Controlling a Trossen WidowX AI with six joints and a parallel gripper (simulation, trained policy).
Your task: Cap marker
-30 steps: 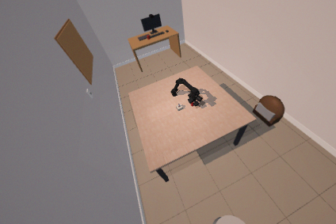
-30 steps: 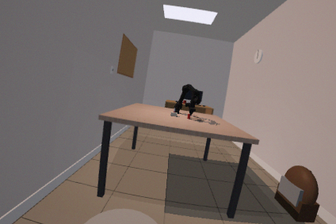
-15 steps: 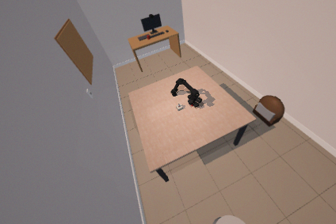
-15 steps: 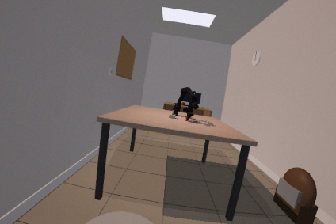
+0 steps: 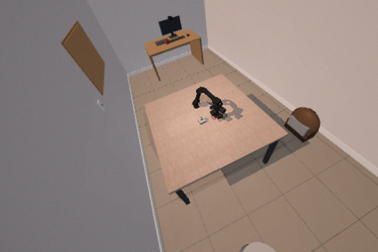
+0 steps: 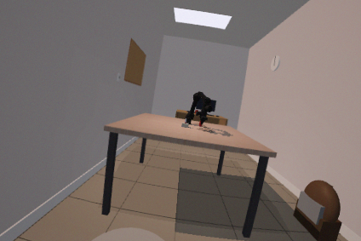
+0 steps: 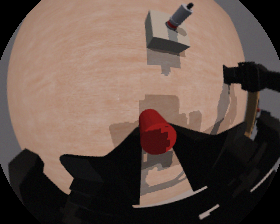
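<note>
Now: gripper tip 160 mm to the left of the grey block, 50 mm past it and 40 mm above it. Round my gripper tip: red cap: 10 mm above.
</note>
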